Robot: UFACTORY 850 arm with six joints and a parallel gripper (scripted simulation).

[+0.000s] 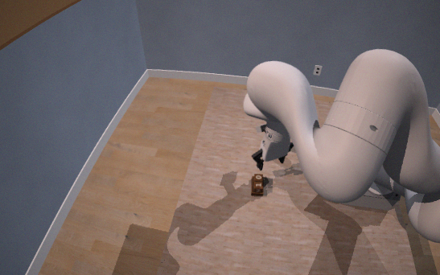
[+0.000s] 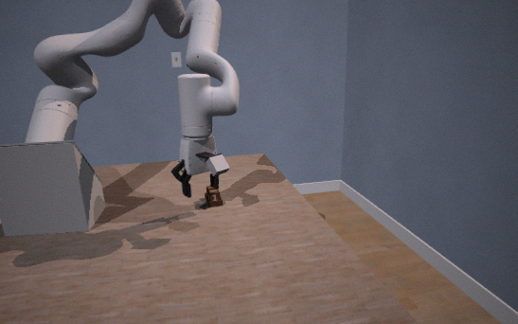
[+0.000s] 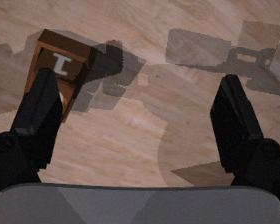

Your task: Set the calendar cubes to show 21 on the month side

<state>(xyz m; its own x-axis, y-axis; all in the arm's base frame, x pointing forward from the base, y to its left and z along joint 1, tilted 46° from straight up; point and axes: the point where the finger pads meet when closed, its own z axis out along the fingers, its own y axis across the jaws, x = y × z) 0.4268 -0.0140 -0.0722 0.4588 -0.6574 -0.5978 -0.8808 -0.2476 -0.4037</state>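
The brown wooden date cube is 4 cm ahead of my hand, 5 cm to the left of it and 5 cm below it. Also, from my hand: brown tray 4 cm ahead, 7 cm to the left, 6 cm below.
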